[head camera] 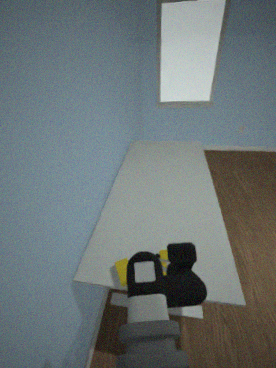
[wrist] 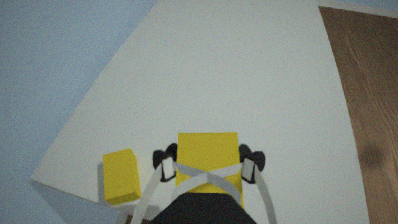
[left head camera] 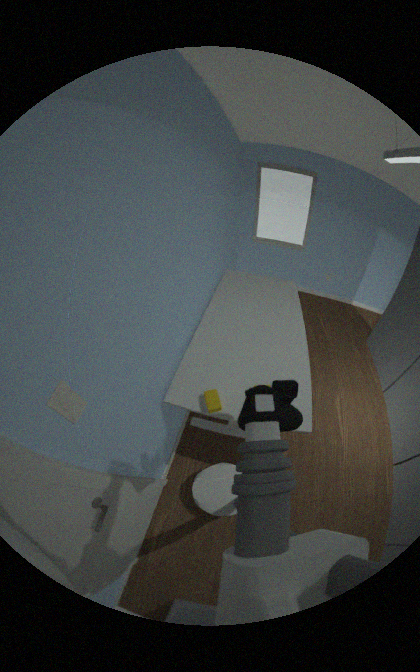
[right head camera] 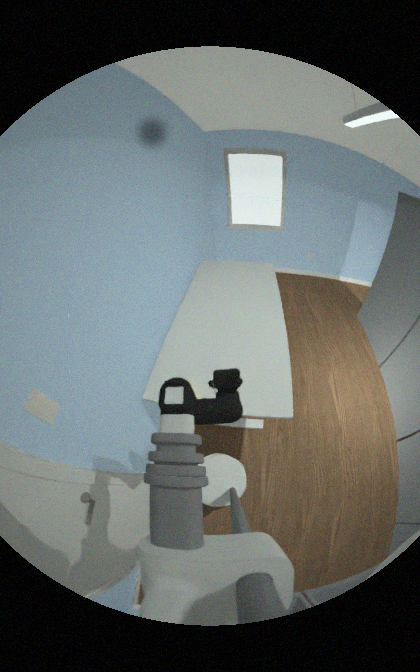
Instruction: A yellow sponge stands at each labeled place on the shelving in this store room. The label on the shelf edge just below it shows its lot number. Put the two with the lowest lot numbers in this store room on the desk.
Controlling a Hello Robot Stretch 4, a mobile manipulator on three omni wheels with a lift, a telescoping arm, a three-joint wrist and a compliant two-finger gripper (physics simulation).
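Places are measured from the robot's base along level axes (x ahead, y left, z up), in millimetres.
Where they show: gripper, fingertip midpoint: (head camera: 167, 256) (wrist: 208, 156).
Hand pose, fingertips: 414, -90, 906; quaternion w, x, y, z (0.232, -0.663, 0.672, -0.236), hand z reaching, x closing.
Each offset is from my fingertips to the top centre of the thing, as dx, dy, dz. Level surfaces: height alone.
The white desk {dz -214} (head camera: 165, 200) (left head camera: 260, 335) (right head camera: 235, 325) (wrist: 240, 75) runs along the blue wall. One yellow sponge {+42, +185, -169} (head camera: 121, 272) (left head camera: 212, 400) (wrist: 121, 177) lies on it near its near left corner. My gripper (wrist: 208, 156) is shut on a second yellow sponge {-41, +0, +42} (head camera: 163, 255) (wrist: 208, 144), over the near end of the desk, to the right of the first sponge. The wrist hides most of the held sponge in the head views. I cannot tell whether the held sponge touches the desk top. No lot labels can be read in these views.
The blue wall (head camera: 60, 150) borders the desk's left side. A door handle (left head camera: 100, 507) (right head camera: 88, 502) shows at lower left. A large grey surface (left head camera: 400, 400) (right head camera: 395, 350) stands at the right, across the wooden floor {dz -934} (head camera: 250, 225). A white round disc (left head camera: 215, 487) (right head camera: 225, 475) is below the arm.
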